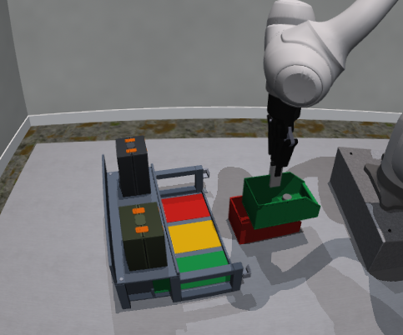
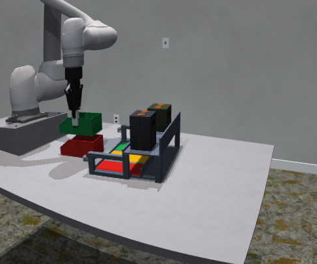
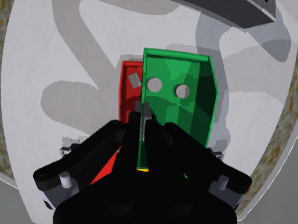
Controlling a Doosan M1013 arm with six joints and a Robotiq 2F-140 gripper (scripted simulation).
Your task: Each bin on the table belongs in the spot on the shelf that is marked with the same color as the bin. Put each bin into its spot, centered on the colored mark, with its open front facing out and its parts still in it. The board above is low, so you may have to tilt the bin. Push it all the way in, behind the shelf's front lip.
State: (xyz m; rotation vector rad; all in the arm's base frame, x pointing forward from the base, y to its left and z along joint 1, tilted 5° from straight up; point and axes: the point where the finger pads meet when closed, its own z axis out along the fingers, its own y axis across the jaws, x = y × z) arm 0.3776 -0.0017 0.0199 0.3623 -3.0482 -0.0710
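Now: the green bin 5 cm to the left of my hand, 4 cm below it and 2 cm behind it. The rest, counted from my hand: red bin: 12 cm below, 1 cm to the left, 1 cm ahead.
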